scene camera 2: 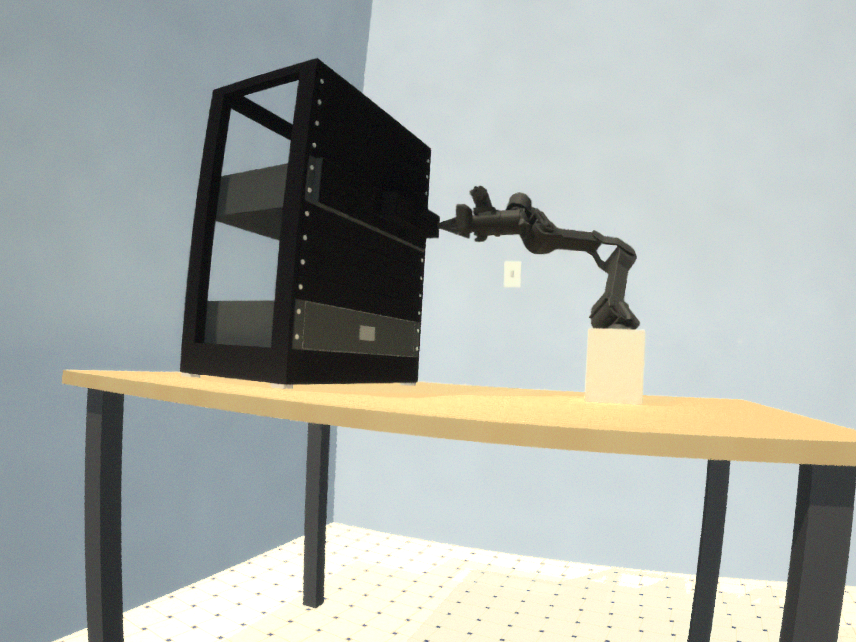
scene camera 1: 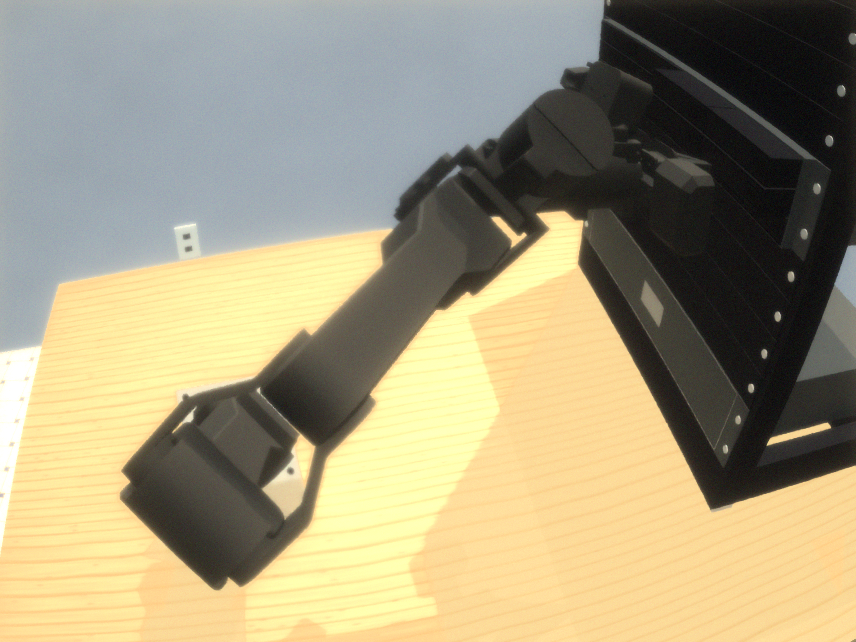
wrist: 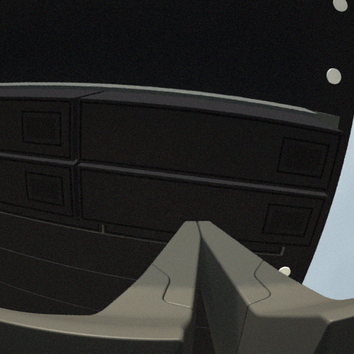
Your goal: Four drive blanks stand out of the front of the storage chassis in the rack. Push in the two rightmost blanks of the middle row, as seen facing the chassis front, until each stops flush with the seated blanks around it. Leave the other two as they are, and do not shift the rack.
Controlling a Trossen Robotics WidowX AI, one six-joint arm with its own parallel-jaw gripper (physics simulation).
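Pixels of known places: gripper, fingertip midpoint: (scene camera 2: 437, 225) (scene camera 1: 709, 169); arm's base at its link origin: (scene camera 2: 617, 353).
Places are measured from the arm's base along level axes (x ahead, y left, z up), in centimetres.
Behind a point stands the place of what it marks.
The storage chassis (scene camera 1: 805, 207) {z 28.4, x 49.8, y -10.3 cm} (scene camera 2: 314, 181) {z 28.2, x 50.9, y 34.3 cm} sits in the upper part of the black rack (scene camera 1: 719, 483) {z -4.8, x 49.9, y -12.4 cm} (scene camera 2: 293, 207) {z 22.6, x 52.8, y 37.3 cm} (wrist: 336, 42). In the wrist view its right end shows an upper right blank (wrist: 180, 135) and a lower right blank (wrist: 165, 195), with parts of an upper blank (wrist: 40, 127) and a lower blank (wrist: 42, 187) to their left. In scene camera 2 a dark block (scene camera 2: 432, 224) {z 29.5, x 44.9, y -5.7 cm} stands out past the rack's far front edge. My gripper (scene camera 2: 441, 224) {z 28.7, x 42.8, y -4.0 cm} (wrist: 196, 232) is shut and empty, its tips before the lower right blank. Contact and exact protrusion are hard to tell.
The rack stands on the wooden table (scene camera 1: 414, 608) {z -9.7, x 15.1, y -16.3 cm} (scene camera 2: 484, 421) {z -9.8, x 10.2, y 52.7 cm}. A lower grey unit (scene camera 1: 622, 262) {z 1.3, x 50.7, y 22.0 cm} (scene camera 2: 331, 328) {z 1.8, x 50.8, y 25.1 cm} with a pale label sits below the chassis. My arm (scene camera 1: 373, 310) {z 29.4, x 12.3, y -19.9 cm} (scene camera 2: 573, 239) {z 26.9, x 12.2, y -14.7 cm} reaches from a white pedestal (scene camera 2: 614, 366) {z -2.6, x 0.1, y 4.4 cm}. Rail screws line the rack's front.
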